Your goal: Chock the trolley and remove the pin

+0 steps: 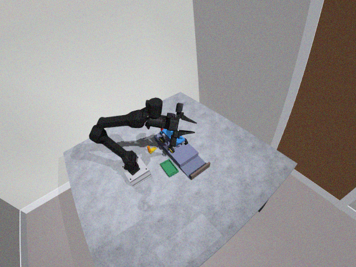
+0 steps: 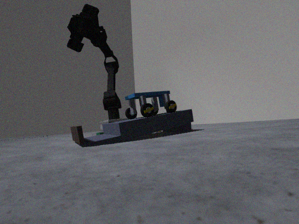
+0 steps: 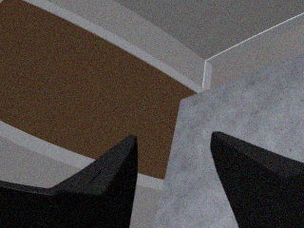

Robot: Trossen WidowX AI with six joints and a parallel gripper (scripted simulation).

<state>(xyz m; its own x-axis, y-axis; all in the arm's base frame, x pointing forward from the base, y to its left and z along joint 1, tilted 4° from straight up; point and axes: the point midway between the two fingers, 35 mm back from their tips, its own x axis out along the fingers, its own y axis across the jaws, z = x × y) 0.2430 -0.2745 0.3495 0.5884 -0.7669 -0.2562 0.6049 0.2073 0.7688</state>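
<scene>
Right now the yellow chock is 4 cm behind my gripper tip, 40 cm to the left of it and 39 cm below it. Also, from my gripper tip: ramp: 8 cm ahead, 27 cm to the left, 37 cm below; then blue-topped trolley: 8 cm ahead, 28 cm to the left, 30 cm below; then brown end stop: 4 cm ahead, 1 cm to the left, 38 cm below.
</scene>
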